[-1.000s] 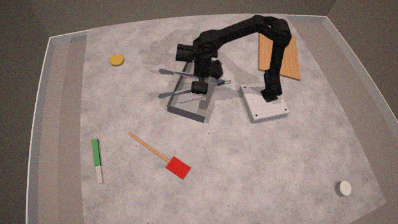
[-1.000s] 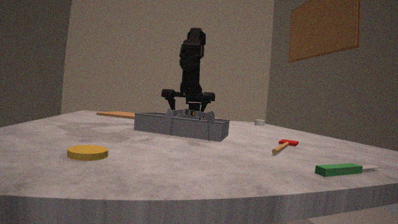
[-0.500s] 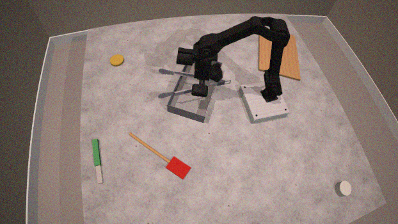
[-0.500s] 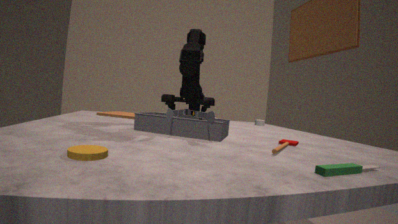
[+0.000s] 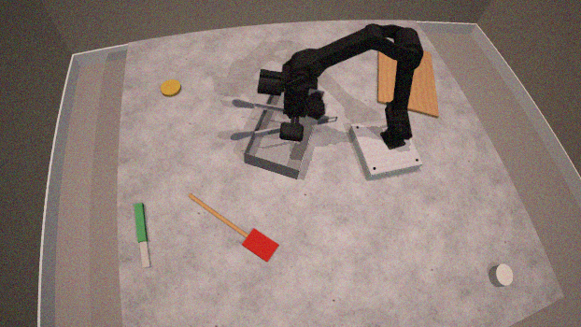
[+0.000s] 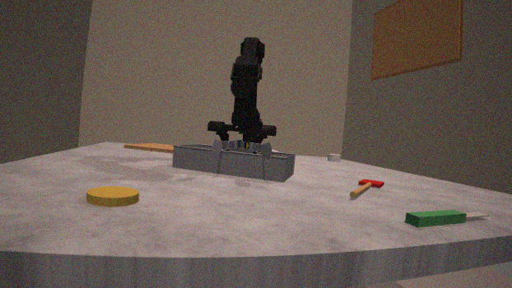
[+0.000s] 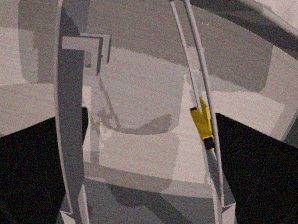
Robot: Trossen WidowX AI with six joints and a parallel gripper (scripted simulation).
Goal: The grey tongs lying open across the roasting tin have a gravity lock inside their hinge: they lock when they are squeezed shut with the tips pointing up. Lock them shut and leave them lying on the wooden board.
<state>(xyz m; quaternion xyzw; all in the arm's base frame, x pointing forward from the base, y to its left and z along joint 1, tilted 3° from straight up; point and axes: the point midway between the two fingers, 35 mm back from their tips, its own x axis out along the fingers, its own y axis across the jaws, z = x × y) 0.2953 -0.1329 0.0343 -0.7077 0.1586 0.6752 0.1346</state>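
Now: gripper tip 10 mm short of the roasting tin and 10 mm to the left of it. Also, from my gripper tip: wooden board: 540 mm behind, 130 mm to the right, 20 mm below; yellow disc: 330 mm ahead, 290 mm to the right, 20 mm below; red spatula: 230 mm ahead, 250 mm to the left, 30 mm below.
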